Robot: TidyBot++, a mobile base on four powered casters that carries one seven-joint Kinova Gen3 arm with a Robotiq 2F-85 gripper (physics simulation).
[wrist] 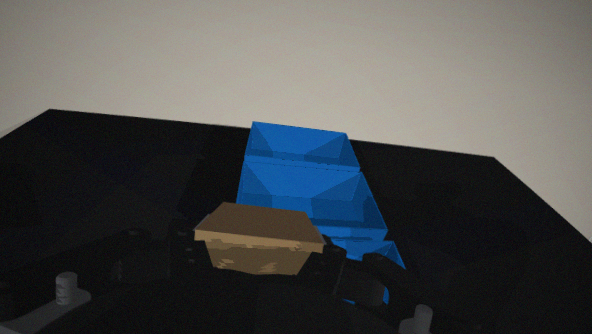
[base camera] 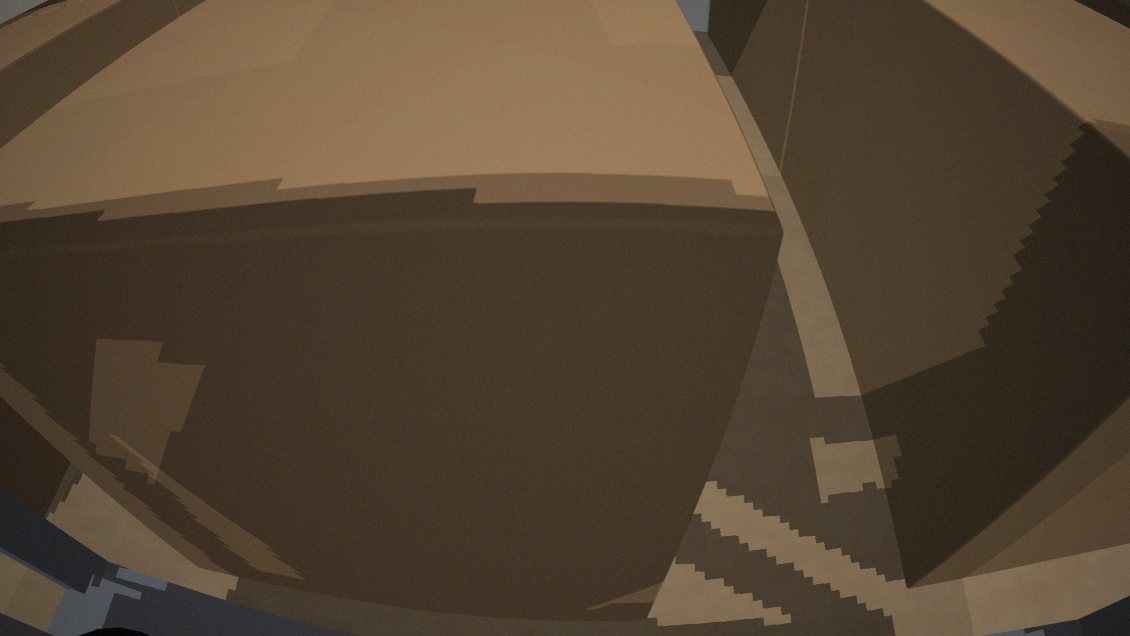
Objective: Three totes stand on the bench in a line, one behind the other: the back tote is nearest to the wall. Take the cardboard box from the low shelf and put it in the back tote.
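Places are measured from the arm's base along level axes (x left, y back, z up), in centimetres.
Where they show: gripper, between the fingertips: [wrist: 261,235].
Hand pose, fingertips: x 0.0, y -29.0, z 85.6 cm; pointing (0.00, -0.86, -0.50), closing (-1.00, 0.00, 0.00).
Things, the pixels of their top centre, and the offset from my fingertips. "pt": a spot on its surface instead. Level surfaces: height alone.
- cardboard box, centre of its top: [wrist: 260,232] dx +0.0, dy +3.9, dz +4.6 cm
- black bench, height of its surface: dz -33.8 cm
- back tote, centre of its top: [wrist: 301,142] dx -8.1, dy -56.8, dz -23.8 cm
- middle tote, centre of its top: [wrist: 308,192] dx -8.9, dy -34.5, dz -23.8 cm
- front tote, a spot on its surface: [wrist: 392,253] pt dx -24.6, dy -20.8, dz -25.3 cm
- floor, height of its surface: dz -125.2 cm
The cardboard box [wrist: 265,225] is held between the fingers of my gripper [wrist: 261,235], which is shut on it, low in the wrist view. Three blue totes stand in a line on the black bench [wrist: 125,175]. The back tote [wrist: 300,142] is beyond the box, nearest the wall. The middle tote [wrist: 305,182] is in front of it, its near left part hidden by the box. The front tote [wrist: 392,253] is mostly hidden behind the box and the gripper. The inside bottoms of the totes are hard to make out. The low shelf cannot be made out.
A pale wall [wrist: 300,60] rises behind the bench. In the base camera view a large brown block [base camera: 442,379] fills the middle, very close. Another brown block [base camera: 893,237] stands to its right, with a narrow strip of floor [base camera: 814,347] between them.
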